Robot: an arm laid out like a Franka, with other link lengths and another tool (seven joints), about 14 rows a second.
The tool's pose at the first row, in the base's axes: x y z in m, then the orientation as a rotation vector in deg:
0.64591 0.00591 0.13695 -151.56 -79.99 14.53
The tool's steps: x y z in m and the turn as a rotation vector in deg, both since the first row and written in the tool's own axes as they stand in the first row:
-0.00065 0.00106 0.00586 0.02 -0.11 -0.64
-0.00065 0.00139 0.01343 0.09 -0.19 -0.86
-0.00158 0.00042 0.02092 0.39 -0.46 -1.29
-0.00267 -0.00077 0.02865 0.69 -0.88 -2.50
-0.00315 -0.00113 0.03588 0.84 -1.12 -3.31
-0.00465 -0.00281 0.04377 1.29 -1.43 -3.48
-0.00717 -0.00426 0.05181 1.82 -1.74 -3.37
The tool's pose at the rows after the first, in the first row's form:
0.64515 0.00504 0.13107 -151.08 -80.84 14.62
0.64381 0.00519 0.12362 -150.87 -81.11 14.75
0.64091 0.00530 0.11658 -150.36 -81.59 15.26
0.63771 0.00541 0.10936 -149.27 -83.10 15.87
0.63561 0.00554 0.10242 -148.56 -84.12 16.20
0.63175 0.00559 0.09518 -148.14 -84.20 16.88
0.62747 0.00467 0.08784 -147.87 -83.88 17.64

